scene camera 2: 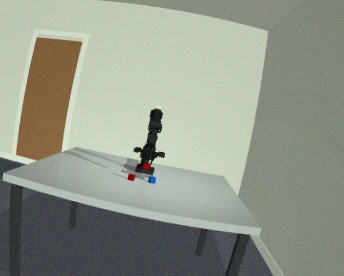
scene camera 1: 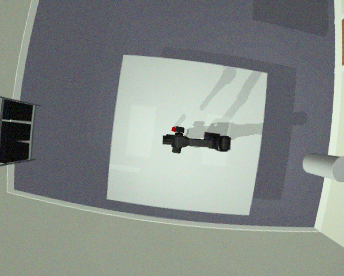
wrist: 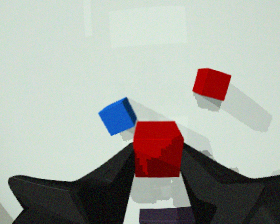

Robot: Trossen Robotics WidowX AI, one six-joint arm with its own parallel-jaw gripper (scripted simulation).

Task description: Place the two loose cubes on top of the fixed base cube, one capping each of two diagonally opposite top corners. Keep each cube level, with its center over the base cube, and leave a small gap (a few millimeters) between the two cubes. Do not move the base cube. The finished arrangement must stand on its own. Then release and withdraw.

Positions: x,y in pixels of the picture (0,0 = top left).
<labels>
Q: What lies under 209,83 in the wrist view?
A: A red cube.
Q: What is my gripper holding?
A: A red cube.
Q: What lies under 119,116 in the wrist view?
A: A blue cube.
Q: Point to a red cube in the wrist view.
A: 158,146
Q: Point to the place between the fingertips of my gripper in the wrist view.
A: At 156,147
</labels>
